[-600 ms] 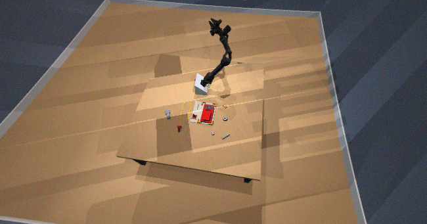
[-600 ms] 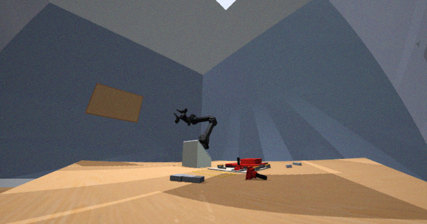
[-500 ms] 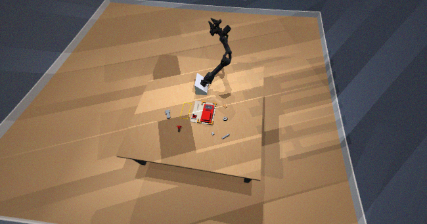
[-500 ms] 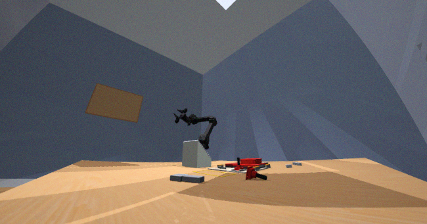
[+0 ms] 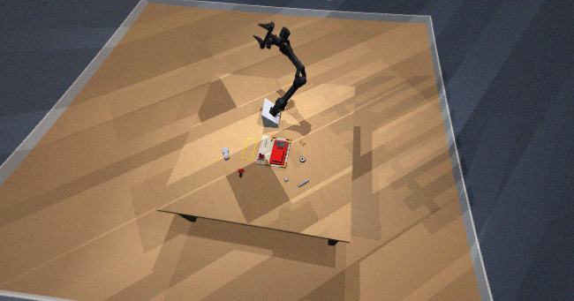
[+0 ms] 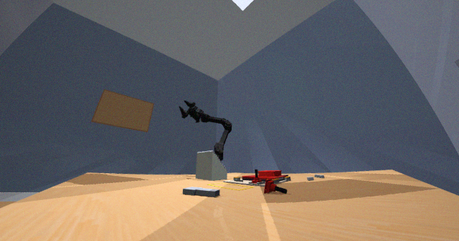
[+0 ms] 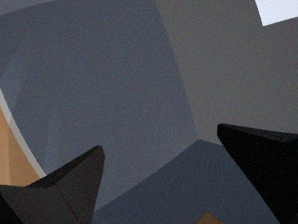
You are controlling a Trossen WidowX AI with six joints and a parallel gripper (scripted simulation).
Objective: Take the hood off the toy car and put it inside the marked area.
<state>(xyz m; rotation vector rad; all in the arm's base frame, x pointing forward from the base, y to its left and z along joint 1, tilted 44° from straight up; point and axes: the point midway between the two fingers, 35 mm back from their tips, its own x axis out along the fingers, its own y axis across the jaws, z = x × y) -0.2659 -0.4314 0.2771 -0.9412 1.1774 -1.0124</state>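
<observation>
Now: gripper tip 650 mm short of the red hood, 260 mm to the right of it and 550 mm above it. Also, from my gripper tip: black wheel 630 mm ahead, 440 mm to the left, 580 mm below.
</observation>
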